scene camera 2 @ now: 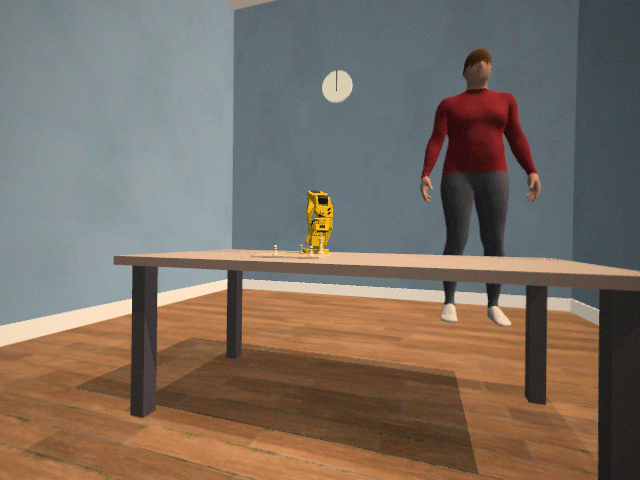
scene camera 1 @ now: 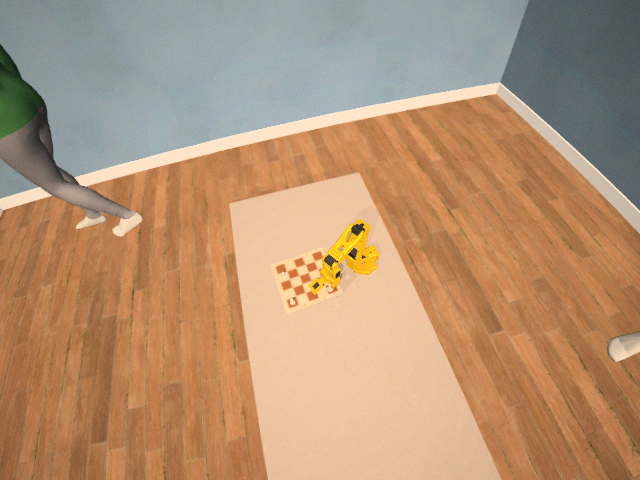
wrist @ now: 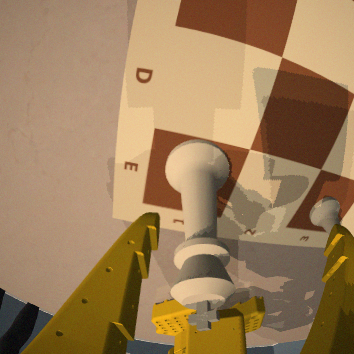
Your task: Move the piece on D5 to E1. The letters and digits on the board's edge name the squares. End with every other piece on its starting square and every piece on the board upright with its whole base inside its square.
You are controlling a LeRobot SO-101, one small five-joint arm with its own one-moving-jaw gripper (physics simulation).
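Frame: origin at the arm's base, x back, y right, z up, level; metres.
Where they show: end effector, tool point: (scene camera 2: 324,245) (scene camera 1: 332,287) (wrist: 158,226); arm's base, origin of the base link: (scene camera 1: 358,264).
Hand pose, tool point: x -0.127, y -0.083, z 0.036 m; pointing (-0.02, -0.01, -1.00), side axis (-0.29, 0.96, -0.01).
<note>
Things, the pixels of their top centre, and the offset from my tool point. Level surfaces: height alone.
- tall white king, middle of its top: (wrist: 201,329) (scene camera 2: 320,235) (scene camera 1: 329,280) dx -0.007, dy +0.011, dz +0.033 m
- smaller white piece, middle of its top: (wrist: 346,255) dx -0.005, dy +0.086, dz +0.001 m
- small white piece, middle of its top: (scene camera 1: 291,298) dx -0.153, dy -0.005, dz +0.001 m
- table, its level: dz -0.036 m
A tall white king (scene camera 1: 329,287) (scene camera 2: 320,246) (wrist: 199,210) stands upright on brown square E1, its whole base appearing inside the square in the wrist view. My gripper (wrist: 246,223) is open, with its jaws apart in a V on either side of the king; the left jaw is closer to it, and neither visibly presses on it. The board (scene camera 1: 276,269) (scene camera 2: 263,255) (wrist: 124,192) lies flat on the table. D5 shows bare in scene camera 1. A smaller white piece (wrist: 326,212) stands on E3, partly hidden by the right jaw.
A small white piece (scene camera 1: 292,300) stands on A1 and another (scene camera 1: 283,274) on A4. The yellow arm (scene camera 1: 342,248) (scene camera 2: 320,217) reaches over the board's E side and hides some squares in scene camera 1. The table (scene camera 1: 361,387) (scene camera 2: 439,266) extends beyond the board.
</note>
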